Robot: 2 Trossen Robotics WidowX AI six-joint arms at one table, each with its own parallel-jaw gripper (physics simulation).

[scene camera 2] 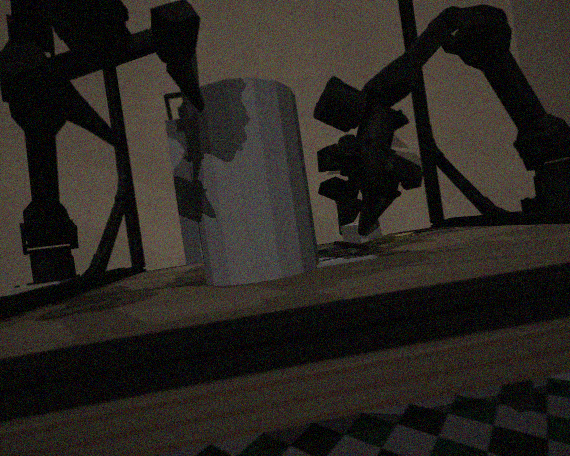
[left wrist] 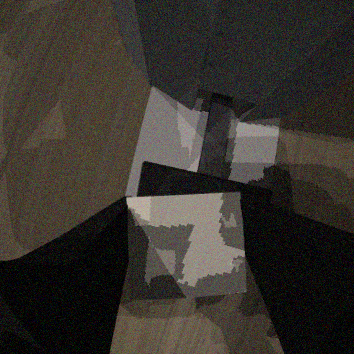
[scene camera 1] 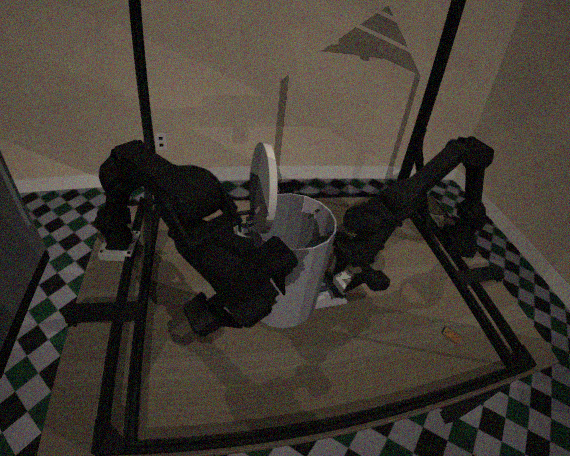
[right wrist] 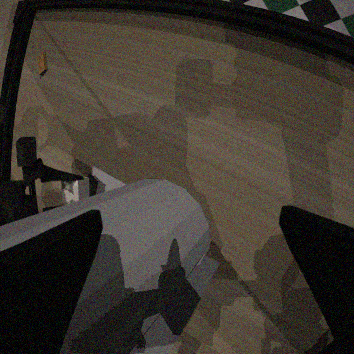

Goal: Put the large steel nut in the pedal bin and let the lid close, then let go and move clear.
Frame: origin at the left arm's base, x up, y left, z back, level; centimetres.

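Where they show: left gripper, between the fingertips: (scene camera 2: 351, 234) (left wrist: 182, 202) (scene camera 1: 338, 285) (right wrist: 83, 191); right gripper, between the fingertips: (scene camera 2: 164, 127) (right wrist: 192, 217); left arm's base, origin of its link: (scene camera 2: 560, 194) (scene camera 1: 461, 235); right arm's base, origin of its link: (scene camera 2: 54, 280) (scene camera 1: 119, 242).
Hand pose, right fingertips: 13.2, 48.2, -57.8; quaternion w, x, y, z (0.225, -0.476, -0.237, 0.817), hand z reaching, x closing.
Observation:
Things, the pixels of their top centre, and the offset from my right fingertips, as dx, dy, dz.
- light grey pedal bin, centre of its top: (scene camera 2: 239, 106) (scene camera 1: 293, 218) +7.4, -16.5, +2.5
- black pedal, centre of its top: (left wrist: 204, 205) (scene camera 2: 349, 240) (right wrist: 86, 195) (scene camera 1: 336, 284) -15.1, -21.7, +15.5
- light base plate, centre of its top: (left wrist: 206, 158) (scene camera 2: 335, 258) (right wrist: 107, 199) (scene camera 1: 324, 291) -17.6, -20.6, +12.9
- steel nut, centre of its top: (left wrist: 187, 252) (scene camera 2: 359, 220) (right wrist: 67, 191) (scene camera 1: 346, 277) -12.3, -21.6, +17.4
- small orange block, centre of its top: (right wrist: 40, 62) (scene camera 1: 452, 334) -17.1, -11.8, +46.6
The light grey pedal bin (scene camera 1: 300, 285) (scene camera 2: 260, 190) (right wrist: 160, 210) stands mid-table. Its round lid (scene camera 1: 271, 185) stands upright, open. The black pedal (left wrist: 205, 181) is low over the light base plate (left wrist: 165, 125). My left gripper (scene camera 1: 345, 279) (left wrist: 182, 202) is shut on the steel nut (scene camera 1: 343, 281) (scene camera 2: 360, 232) (left wrist: 200, 240) (right wrist: 52, 192), a pale block low beside the bin, right at the pedal; whether it touches the pedal is unclear. My right gripper (scene camera 2: 159, 126) (right wrist: 192, 217) is open and empty, near the bin's rim on the left in the scene views.
A small orange block (scene camera 1: 451, 334) (right wrist: 42, 63) lies on the table at the right in scene camera 1. Black frame rails (scene camera 1: 300, 435) border the table, and black uprights (scene camera 1: 142, 75) rise behind. The right arm reaches across the bin's left and front side.

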